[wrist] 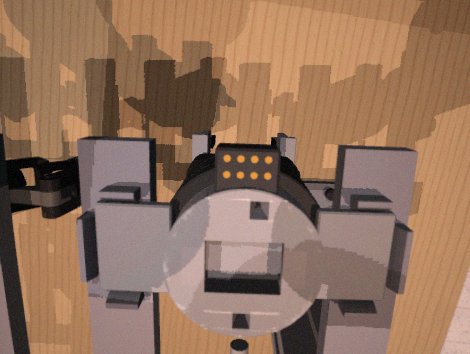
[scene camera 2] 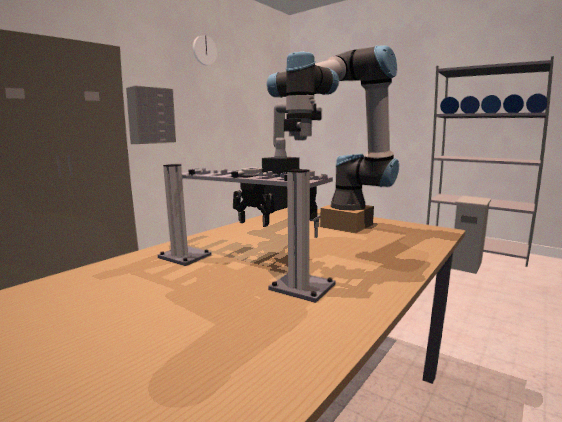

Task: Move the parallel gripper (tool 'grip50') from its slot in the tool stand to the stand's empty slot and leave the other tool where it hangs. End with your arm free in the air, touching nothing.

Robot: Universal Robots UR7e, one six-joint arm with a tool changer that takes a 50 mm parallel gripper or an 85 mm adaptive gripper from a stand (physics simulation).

I see a black tool (scene camera 2: 253, 195), a parallel gripper (wrist: 243, 248) and a tool stand (wrist: 367, 177).
The black tool is seen too in the wrist view (wrist: 57, 194).
